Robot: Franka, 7 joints.
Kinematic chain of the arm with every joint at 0, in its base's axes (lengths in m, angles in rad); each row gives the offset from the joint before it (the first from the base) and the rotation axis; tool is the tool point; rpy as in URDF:
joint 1: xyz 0 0 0.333 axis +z
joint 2: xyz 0 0 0 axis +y
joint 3: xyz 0 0 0.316 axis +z
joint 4: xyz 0.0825 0 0 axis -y
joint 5: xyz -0.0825 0 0.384 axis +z
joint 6: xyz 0 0 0 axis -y
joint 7: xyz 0.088 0 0 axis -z
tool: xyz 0 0 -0.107 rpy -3.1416 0 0
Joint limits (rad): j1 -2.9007..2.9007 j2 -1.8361..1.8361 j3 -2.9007..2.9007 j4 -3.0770..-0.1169 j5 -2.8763..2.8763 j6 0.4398..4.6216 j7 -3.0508..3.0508
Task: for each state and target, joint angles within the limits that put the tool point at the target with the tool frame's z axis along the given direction. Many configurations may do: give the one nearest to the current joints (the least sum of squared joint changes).
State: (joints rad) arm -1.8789 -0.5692 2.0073 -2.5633 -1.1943 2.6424 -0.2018
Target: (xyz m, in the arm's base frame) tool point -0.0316 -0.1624 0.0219 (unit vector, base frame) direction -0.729 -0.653 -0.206
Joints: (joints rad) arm -2.6974 -1.4171 2.5184 -2.8703 -1.2891 2.9431 -0.2018
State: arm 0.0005 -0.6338 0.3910 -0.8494 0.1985 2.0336 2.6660
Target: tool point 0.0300 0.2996 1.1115 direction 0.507 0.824 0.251
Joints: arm 0.0255 -0.3606 0.7695 -0.8800 0.2923 2.4793 2.6660
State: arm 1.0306 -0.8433 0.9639 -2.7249 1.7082 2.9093 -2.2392
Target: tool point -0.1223 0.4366 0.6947 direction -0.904 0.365 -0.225
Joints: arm 1.0961 -0.5345 0.4419 -2.0848 1.5604 1.8590 -2.2392
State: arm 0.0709 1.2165 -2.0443 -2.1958 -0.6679 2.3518 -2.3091
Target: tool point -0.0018 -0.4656 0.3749 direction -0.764 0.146 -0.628
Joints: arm 0.1841 0.7309 -1.7505 -2.3671 -0.1963 2.0944 -2.3091
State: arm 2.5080 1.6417 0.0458 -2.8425 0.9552 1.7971 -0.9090
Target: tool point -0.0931 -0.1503 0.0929 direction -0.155 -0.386 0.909
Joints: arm 2.2343 1.4722 0.3273 -2.6694 0.7178 1.3277 -0.9090
